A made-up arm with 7 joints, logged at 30 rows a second.
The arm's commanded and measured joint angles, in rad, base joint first. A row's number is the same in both.
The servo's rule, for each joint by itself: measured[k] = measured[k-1] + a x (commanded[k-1-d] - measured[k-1]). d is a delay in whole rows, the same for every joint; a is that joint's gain. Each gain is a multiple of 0.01, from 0.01 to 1. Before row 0 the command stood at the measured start. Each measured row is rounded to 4 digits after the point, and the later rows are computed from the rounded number. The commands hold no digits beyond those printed.
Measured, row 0: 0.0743 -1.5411 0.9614 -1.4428 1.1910 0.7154 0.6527
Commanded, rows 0 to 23: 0.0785 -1.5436 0.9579 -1.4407 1.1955 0.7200 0.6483; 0.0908 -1.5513 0.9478 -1.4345 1.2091 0.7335 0.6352; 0.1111 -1.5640 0.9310 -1.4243 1.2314 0.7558 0.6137; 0.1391 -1.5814 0.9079 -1.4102 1.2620 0.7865 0.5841; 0.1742 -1.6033 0.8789 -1.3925 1.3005 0.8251 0.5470; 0.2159 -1.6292 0.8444 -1.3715 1.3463 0.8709 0.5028; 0.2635 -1.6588 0.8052 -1.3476 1.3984 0.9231 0.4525; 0.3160 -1.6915 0.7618 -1.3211 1.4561 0.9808 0.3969; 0.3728 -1.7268 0.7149 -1.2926 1.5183 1.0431 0.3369; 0.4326 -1.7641 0.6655 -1.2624 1.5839 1.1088 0.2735; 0.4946 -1.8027 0.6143 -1.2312 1.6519 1.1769 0.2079; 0.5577 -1.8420 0.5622 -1.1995 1.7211 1.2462 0.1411; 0.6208 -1.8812 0.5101 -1.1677 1.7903 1.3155 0.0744; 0.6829 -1.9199 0.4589 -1.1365 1.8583 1.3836 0.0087; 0.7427 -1.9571 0.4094 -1.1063 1.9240 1.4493 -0.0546; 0.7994 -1.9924 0.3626 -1.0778 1.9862 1.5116 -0.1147; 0.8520 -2.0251 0.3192 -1.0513 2.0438 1.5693 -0.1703; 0.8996 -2.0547 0.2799 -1.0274 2.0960 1.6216 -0.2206; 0.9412 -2.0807 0.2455 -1.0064 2.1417 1.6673 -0.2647; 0.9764 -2.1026 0.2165 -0.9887 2.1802 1.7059 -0.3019; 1.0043 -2.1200 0.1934 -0.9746 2.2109 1.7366 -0.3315; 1.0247 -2.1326 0.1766 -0.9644 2.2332 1.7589 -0.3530; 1.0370 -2.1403 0.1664 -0.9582 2.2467 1.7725 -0.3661; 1.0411 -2.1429 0.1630 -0.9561 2.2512 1.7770 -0.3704
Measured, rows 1 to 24: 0.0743 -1.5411 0.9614 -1.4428 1.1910 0.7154 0.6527; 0.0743 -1.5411 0.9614 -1.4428 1.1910 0.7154 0.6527; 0.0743 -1.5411 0.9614 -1.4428 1.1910 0.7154 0.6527; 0.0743 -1.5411 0.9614 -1.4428 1.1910 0.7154 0.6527; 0.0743 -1.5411 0.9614 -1.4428 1.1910 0.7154 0.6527; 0.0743 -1.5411 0.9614 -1.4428 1.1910 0.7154 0.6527; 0.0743 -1.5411 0.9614 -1.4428 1.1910 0.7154 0.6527; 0.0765 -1.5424 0.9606 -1.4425 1.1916 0.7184 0.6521; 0.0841 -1.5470 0.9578 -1.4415 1.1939 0.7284 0.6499; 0.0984 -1.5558 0.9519 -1.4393 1.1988 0.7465 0.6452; 0.1200 -1.5691 0.9422 -1.4355 1.2070 0.7729 0.6373; 0.1487 -1.5869 0.9283 -1.4299 1.2192 0.8074 0.6256; 0.1843 -1.6089 0.9098 -1.4223 1.2357 0.8493 0.6096; 0.2263 -1.6348 0.8868 -1.4126 1.2569 0.8980 0.5892; 0.2738 -1.6643 0.8593 -1.4007 1.2828 0.9526 0.5642; 0.3263 -1.6968 0.8275 -1.3866 1.3134 1.0123 0.5347; 0.3826 -1.7318 0.7919 -1.3705 1.3486 1.0760 0.5007; 0.4420 -1.7687 0.7528 -1.3524 1.3880 1.1426 0.4626; 0.5033 -1.8068 0.7109 -1.3325 1.4313 1.2110 0.4208; 0.5656 -1.8455 0.6667 -1.3111 1.4780 1.2800 0.3758; 0.6278 -1.8842 0.6210 -1.2884 1.5274 1.3484 0.3281; 0.6887 -1.9221 0.5744 -1.2647 1.5790 1.4150 0.2783; 0.7474 -1.9587 0.5278 -1.2404 1.6319 1.4788 0.2272; 0.8028 -1.9932 0.4819 -1.2158 1.6854 1.5385 0.1755
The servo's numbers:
d 7
a 0.53 0.52 0.22 0.13 0.13 0.66 0.13

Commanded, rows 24 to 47: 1.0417 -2.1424 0.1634 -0.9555 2.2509 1.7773 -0.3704; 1.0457 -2.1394 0.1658 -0.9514 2.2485 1.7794 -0.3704; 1.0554 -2.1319 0.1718 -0.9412 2.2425 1.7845 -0.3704; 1.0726 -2.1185 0.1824 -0.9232 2.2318 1.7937 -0.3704; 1.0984 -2.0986 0.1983 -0.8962 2.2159 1.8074 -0.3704; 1.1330 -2.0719 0.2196 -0.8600 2.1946 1.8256 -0.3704; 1.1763 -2.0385 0.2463 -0.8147 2.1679 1.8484 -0.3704; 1.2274 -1.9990 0.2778 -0.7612 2.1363 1.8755 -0.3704; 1.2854 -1.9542 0.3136 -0.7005 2.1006 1.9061 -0.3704; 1.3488 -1.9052 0.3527 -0.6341 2.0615 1.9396 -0.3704; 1.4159 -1.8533 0.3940 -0.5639 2.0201 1.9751 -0.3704; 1.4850 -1.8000 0.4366 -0.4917 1.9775 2.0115 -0.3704; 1.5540 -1.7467 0.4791 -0.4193 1.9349 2.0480 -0.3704; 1.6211 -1.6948 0.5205 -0.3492 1.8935 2.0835 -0.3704; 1.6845 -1.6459 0.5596 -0.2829 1.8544 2.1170 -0.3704; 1.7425 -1.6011 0.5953 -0.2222 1.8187 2.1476 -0.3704; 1.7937 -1.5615 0.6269 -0.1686 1.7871 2.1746 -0.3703; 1.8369 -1.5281 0.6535 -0.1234 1.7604 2.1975 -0.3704; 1.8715 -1.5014 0.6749 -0.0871 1.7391 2.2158 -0.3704; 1.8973 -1.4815 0.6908 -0.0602 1.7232 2.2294 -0.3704; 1.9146 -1.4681 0.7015 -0.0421 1.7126 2.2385 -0.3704; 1.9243 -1.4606 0.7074 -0.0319 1.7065 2.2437 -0.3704; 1.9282 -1.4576 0.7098 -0.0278 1.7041 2.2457 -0.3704; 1.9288 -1.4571 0.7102 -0.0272 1.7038 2.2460 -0.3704
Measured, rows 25 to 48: 0.8541 -2.0252 0.4375 -1.1913 1.7388 1.5933 0.1240; 0.9003 -2.0541 0.3953 -1.1673 1.7912 1.6421 0.0735; 0.9406 -2.0793 0.3560 -1.1441 1.8418 1.6842 0.0247; 0.9744 -2.1005 0.3202 -1.1221 1.8898 1.7188 -0.0216; 1.0011 -2.1172 0.2886 -1.1016 1.9344 1.7453 -0.0647; 1.0201 -2.1292 0.2617 -1.0830 1.9750 1.7633 -0.1039; 1.0312 -2.1363 0.2400 -1.0665 2.0109 1.7723 -0.1385; 1.0368 -2.1395 0.2231 -1.0521 2.0421 1.7756 -0.1686; 1.0415 -2.1394 0.2105 -1.0390 2.0689 1.7781 -0.1948; 1.0489 -2.1355 0.2020 -1.0263 2.0915 1.7823 -0.2176; 1.0615 -2.1267 0.1977 -1.0129 2.1097 1.7898 -0.2375; 1.0811 -2.1121 0.1978 -0.9977 2.1235 1.8014 -0.2548; 1.1086 -2.0912 0.2026 -0.9798 2.1327 1.8174 -0.2698; 1.1445 -2.0638 0.2122 -0.9583 2.1373 1.8379 -0.2829; 1.1884 -2.0301 0.2266 -0.9327 2.1372 1.8627 -0.2943; 1.2398 -1.9906 0.2457 -0.9025 2.1324 1.8913 -0.3042; 1.2976 -1.9462 0.2692 -0.8676 2.1232 1.9232 -0.3128; 1.3603 -1.8979 0.2967 -0.8281 2.1098 1.9575 -0.3203; 1.4264 -1.8470 0.3275 -0.7844 2.0926 1.9931 -0.3268; 1.4940 -1.7948 0.3609 -0.7369 2.0721 2.0293 -0.3325; 1.5614 -1.7428 0.3960 -0.6865 2.0489 2.0651 -0.3374; 1.6266 -1.6924 0.4320 -0.6340 2.0236 2.0994 -0.3417; 1.6880 -1.6449 0.4679 -0.5805 1.9970 2.1312 -0.3454; 1.7440 -1.6015 0.5029 -0.5270 1.9697 2.1598 -0.3486
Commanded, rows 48 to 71: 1.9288 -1.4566 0.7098 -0.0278 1.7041 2.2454 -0.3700; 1.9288 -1.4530 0.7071 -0.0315 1.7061 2.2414 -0.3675; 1.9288 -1.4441 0.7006 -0.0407 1.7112 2.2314 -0.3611; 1.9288 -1.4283 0.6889 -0.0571 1.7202 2.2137 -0.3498; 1.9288 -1.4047 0.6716 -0.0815 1.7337 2.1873 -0.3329; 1.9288 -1.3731 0.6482 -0.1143 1.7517 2.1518 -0.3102; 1.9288 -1.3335 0.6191 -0.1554 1.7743 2.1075 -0.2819; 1.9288 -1.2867 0.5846 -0.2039 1.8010 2.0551 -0.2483; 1.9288 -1.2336 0.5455 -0.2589 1.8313 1.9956 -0.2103; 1.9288 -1.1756 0.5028 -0.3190 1.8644 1.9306 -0.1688; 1.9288 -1.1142 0.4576 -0.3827 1.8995 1.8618 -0.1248; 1.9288 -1.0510 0.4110 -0.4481 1.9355 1.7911 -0.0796; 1.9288 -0.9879 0.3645 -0.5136 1.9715 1.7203 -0.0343; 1.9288 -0.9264 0.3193 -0.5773 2.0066 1.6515 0.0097; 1.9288 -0.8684 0.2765 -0.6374 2.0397 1.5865 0.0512; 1.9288 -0.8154 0.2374 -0.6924 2.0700 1.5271 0.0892; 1.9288 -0.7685 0.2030 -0.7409 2.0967 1.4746 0.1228; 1.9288 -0.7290 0.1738 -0.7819 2.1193 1.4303 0.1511; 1.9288 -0.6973 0.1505 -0.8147 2.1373 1.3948 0.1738; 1.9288 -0.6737 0.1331 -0.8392 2.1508 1.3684 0.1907; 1.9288 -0.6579 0.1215 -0.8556 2.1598 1.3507 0.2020; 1.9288 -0.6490 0.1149 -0.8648 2.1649 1.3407 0.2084; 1.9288 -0.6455 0.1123 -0.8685 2.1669 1.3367 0.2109; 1.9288 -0.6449 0.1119 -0.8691 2.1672 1.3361 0.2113
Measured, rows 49 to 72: 1.7932 -1.5633 0.5360 -0.4745 1.9425 2.1847 -0.3514; 1.8347 -1.5311 0.5666 -0.4241 1.9161 2.2052 -0.3539; 1.8679 -1.5053 0.5939 -0.3768 1.8910 2.2212 -0.3560; 1.8927 -1.4860 0.6176 -0.3333 1.8678 2.2326 -0.3579; 1.9094 -1.4728 0.6374 -0.2941 1.8468 2.2399 -0.3595; 1.9194 -1.4649 0.6533 -0.2595 1.8282 2.2437 -0.3609; 1.9244 -1.4608 0.6658 -0.2293 1.8120 2.2452 -0.3621; 1.9267 -1.4586 0.6755 -0.2031 1.7980 2.2453 -0.3631; 1.9278 -1.4557 0.6825 -0.1808 1.7861 2.2427 -0.3637; 1.9283 -1.4497 0.6865 -0.1626 1.7764 2.2352 -0.3634; 1.9286 -1.4386 0.6870 -0.1489 1.7691 2.2210 -0.3616; 1.9287 -1.4210 0.6836 -0.1401 1.7645 2.1988 -0.3579; 1.9288 -1.3961 0.6758 -0.1367 1.7628 2.1678 -0.3517; 1.9288 -1.3635 0.6633 -0.1391 1.7643 2.1280 -0.3426; 1.9288 -1.3236 0.6460 -0.1475 1.7691 2.0799 -0.3303; 1.9288 -1.2768 0.6239 -0.1620 1.7772 2.0243 -0.3147; 1.9288 -1.2242 0.5973 -0.1824 1.7885 1.9625 -0.2957; 1.9288 -1.1670 0.5666 -0.2084 1.8029 1.8960 -0.2735; 1.9288 -1.1067 0.5324 -0.2396 1.8201 1.8268 -0.2483; 1.9288 -1.0449 0.4955 -0.2752 1.8398 1.7565 -0.2205; 1.9288 -0.9833 0.4567 -0.3145 1.8615 1.6872 -0.1906; 1.9288 -0.9236 0.4171 -0.3565 1.8847 1.6207 -0.1592; 1.9288 -0.8673 0.3776 -0.4002 1.9088 1.5589 -0.1269; 1.9288 -0.8159 0.3392 -0.4445 1.9332 1.5033 -0.0944
